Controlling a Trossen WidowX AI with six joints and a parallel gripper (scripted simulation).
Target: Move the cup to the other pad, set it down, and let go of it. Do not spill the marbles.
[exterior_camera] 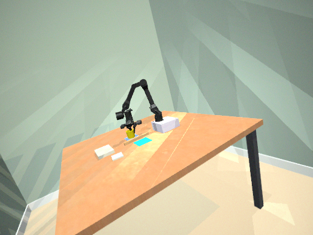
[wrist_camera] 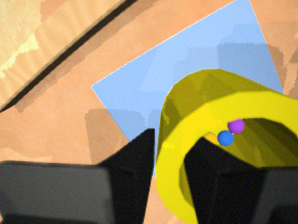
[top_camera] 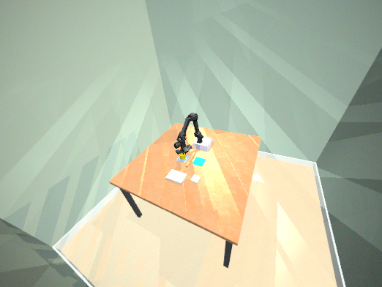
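Now: the light blue pad 20 mm ahead of my gripper tip, 20 mm to the right of it and 50 mm below it. Round my gripper tip: wooden bar 20 mm ahead, 80 mm to the left, 40 mm below; then cyan pad 20 mm ahead, 180 mm to the left, 50 mm below.
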